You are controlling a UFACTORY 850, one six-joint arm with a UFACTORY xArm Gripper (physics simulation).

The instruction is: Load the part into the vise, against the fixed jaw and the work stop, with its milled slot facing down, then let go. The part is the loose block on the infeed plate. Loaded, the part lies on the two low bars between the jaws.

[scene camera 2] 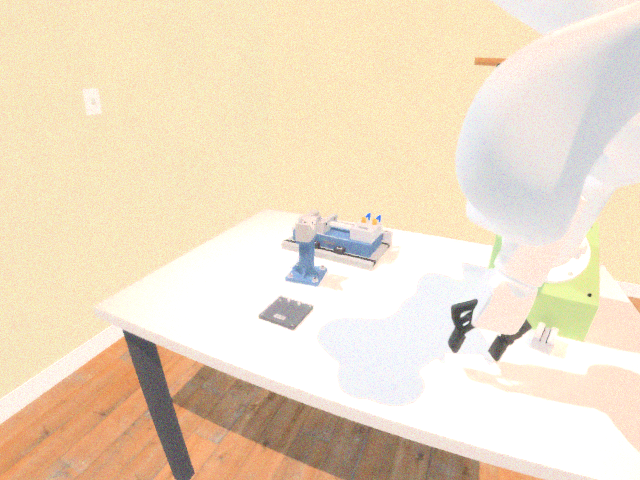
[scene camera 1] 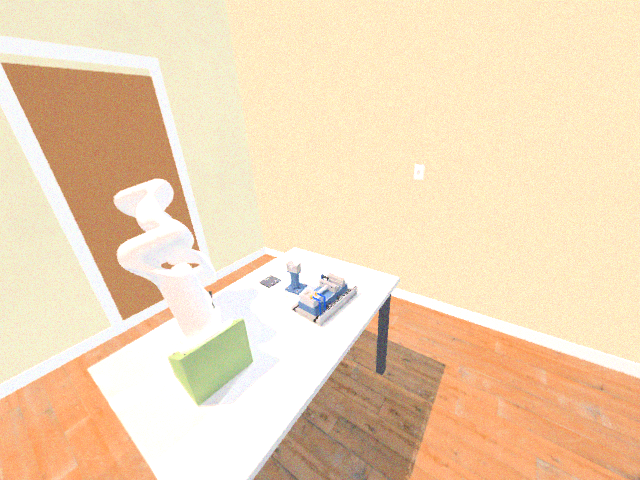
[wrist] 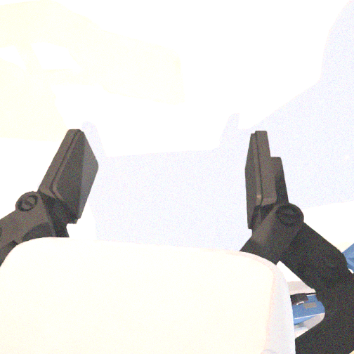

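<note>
My gripper [scene camera 2: 475, 351] [wrist: 166, 147] is open and empty above the table in front of the green base, well away from the vise. The vise [scene camera 1: 310, 308] [scene camera 2: 343, 241] has a blue body and pale jaws. The low bars between its jaws cannot be made out. The dark flat plate [scene camera 1: 270, 281] [scene camera 2: 285, 311] lies left of my gripper in scene camera 2, with small pins along one edge and no block visible on it. A pale block-like piece [scene camera 1: 293, 267] [scene camera 2: 306, 232] tops a blue post; I cannot tell whether it is the loose part. No milled slot can be made out there.
The blue post [scene camera 1: 295, 280] [scene camera 2: 306, 255] stands between plate and vise. A small pale grooved piece [scene camera 2: 544, 338] sits beside the green base [scene camera 1: 222, 356] [scene camera 2: 566, 310]; what it is remains unclear. The white table [scene camera 1: 289, 356] [scene camera 2: 206, 289] carries everything.
</note>
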